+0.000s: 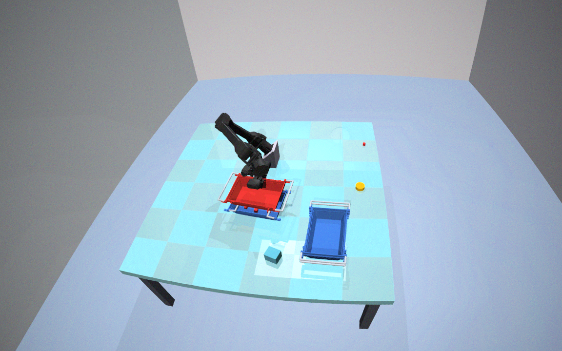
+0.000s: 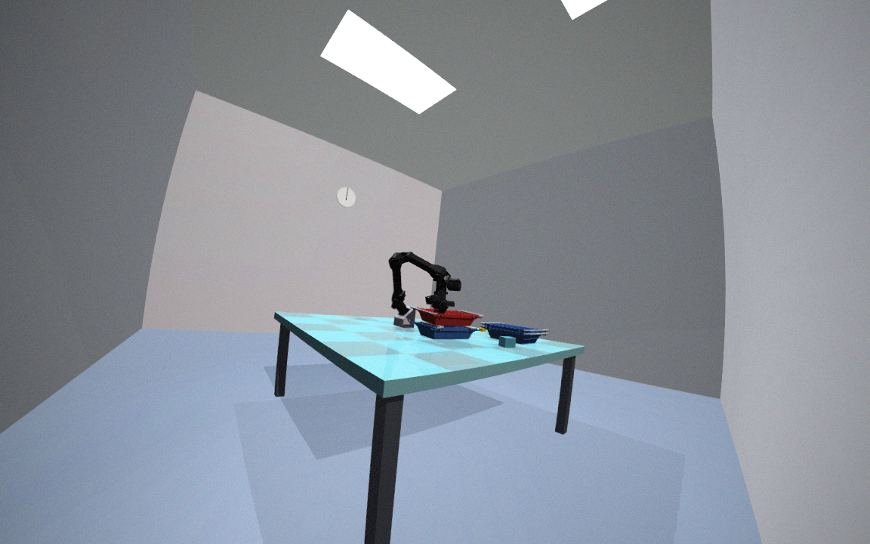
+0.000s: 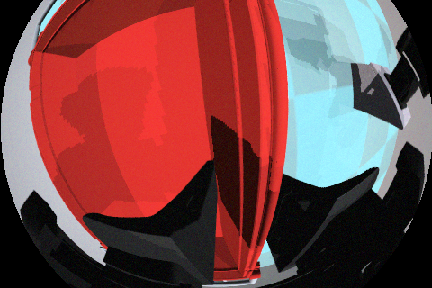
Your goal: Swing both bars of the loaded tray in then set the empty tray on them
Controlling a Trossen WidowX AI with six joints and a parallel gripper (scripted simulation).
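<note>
Now: the red tray 7 cm ahead of my gripper tip and 3 cm above it. Also, from my gripper tip: yellow disc 14 cm behind, 50 cm to the left, 7 cm below; teal cube 35 cm ahead, 14 cm to the left, 6 cm below; small red block 52 cm behind, 51 cm to the left, 8 cm below.
</note>
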